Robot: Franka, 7 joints.
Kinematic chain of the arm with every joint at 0, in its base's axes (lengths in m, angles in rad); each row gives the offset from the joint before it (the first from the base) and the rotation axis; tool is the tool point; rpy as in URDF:
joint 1: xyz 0 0 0.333 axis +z
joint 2: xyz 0 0 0 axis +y
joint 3: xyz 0 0 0.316 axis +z
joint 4: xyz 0.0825 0 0 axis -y
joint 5: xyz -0.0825 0 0.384 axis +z
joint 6: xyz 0 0 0 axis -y
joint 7: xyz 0.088 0 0 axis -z
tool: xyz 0 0 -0.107 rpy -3.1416 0 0
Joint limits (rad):
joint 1: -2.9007..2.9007
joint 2: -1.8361..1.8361
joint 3: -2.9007..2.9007
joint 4: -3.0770..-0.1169
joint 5: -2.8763..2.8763
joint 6: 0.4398..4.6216
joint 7: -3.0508..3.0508
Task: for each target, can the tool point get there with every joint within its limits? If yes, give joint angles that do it. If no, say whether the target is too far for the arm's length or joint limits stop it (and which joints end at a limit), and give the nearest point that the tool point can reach.
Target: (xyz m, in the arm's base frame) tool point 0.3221 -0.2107 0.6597
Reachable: yes | joints -0.5889 -0.5728 -0.1838 -2.2125 -1.9510 3.2856 -2.0112
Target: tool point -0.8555 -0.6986 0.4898
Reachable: no: too far | nearest point -0.6579 -0.5372 0.4536 | short by 0.258 m
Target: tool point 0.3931 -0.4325 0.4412
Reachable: yes | joints -0.3576 0.1822 -0.3454 -1.8872 -1.0778 1.6787 2.0006
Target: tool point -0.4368 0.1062 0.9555
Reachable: yes | joints 1.5235 -0.3653 1.0553 -1.1627 2.3589 2.9363 1.4021
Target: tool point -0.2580 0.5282 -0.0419
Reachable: yes | joints -0.6881 -1.4831 2.3586 -1.2141 1.2170 1.2011 0.5397
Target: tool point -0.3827 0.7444 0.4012
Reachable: yes | joints 1.9254 1.1984 0.6282 -0.4619 -1.2556 1.9882 0.2071
